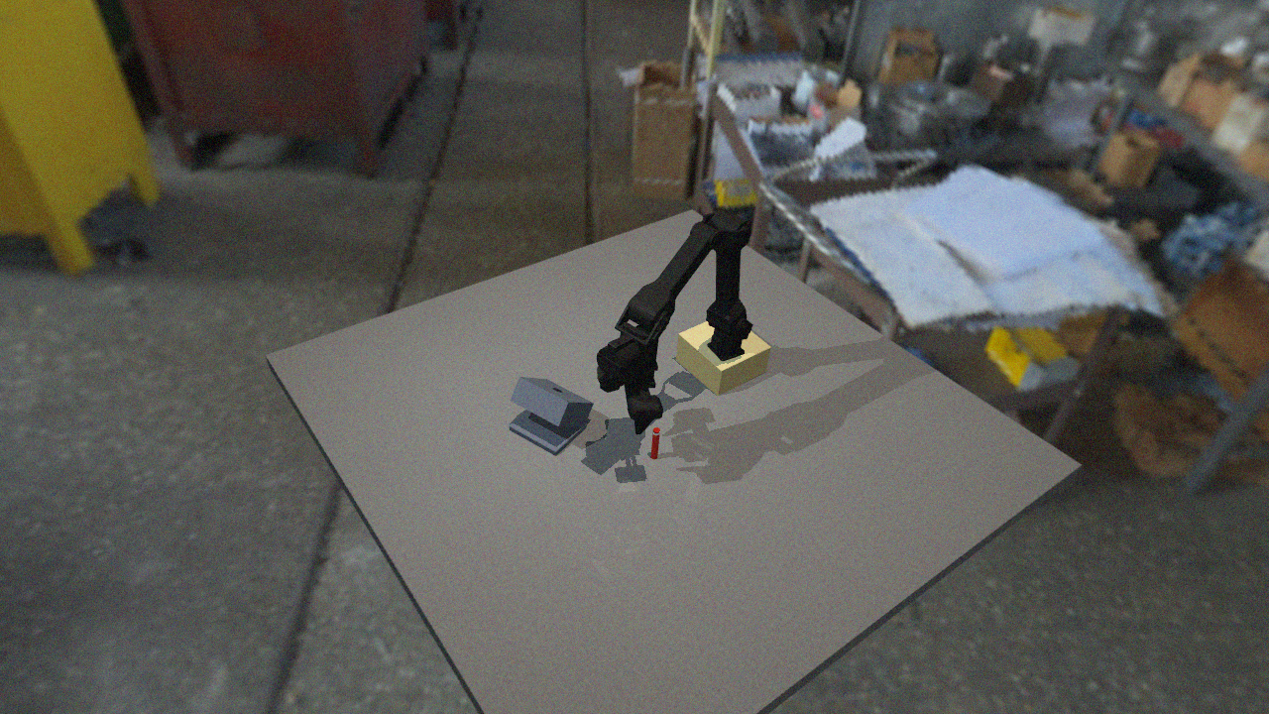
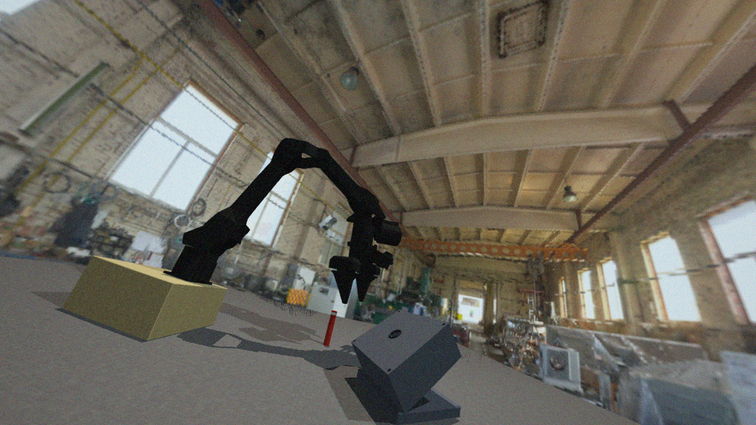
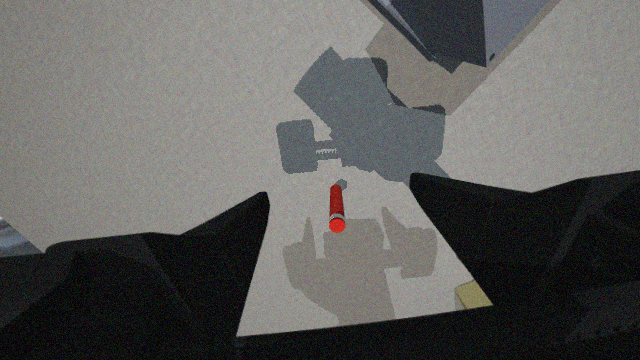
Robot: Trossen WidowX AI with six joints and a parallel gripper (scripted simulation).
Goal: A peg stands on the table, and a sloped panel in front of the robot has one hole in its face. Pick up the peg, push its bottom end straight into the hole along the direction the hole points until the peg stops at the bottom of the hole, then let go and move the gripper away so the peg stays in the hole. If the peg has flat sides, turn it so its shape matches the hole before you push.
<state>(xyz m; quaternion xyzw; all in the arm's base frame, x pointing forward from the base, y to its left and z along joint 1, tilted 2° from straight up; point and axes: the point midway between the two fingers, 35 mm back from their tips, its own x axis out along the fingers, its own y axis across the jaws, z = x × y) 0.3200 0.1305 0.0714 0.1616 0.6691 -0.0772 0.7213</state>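
My gripper tip is 5 cm above the round red peg, 4 cm past it and 2 cm to the right of it. Round my gripper tip: grey foot plate: 16 cm to the right, 12 cm ahead, 11 cm below; grey sloped panel: 17 cm to the right, 10 cm ahead, 4 cm below.
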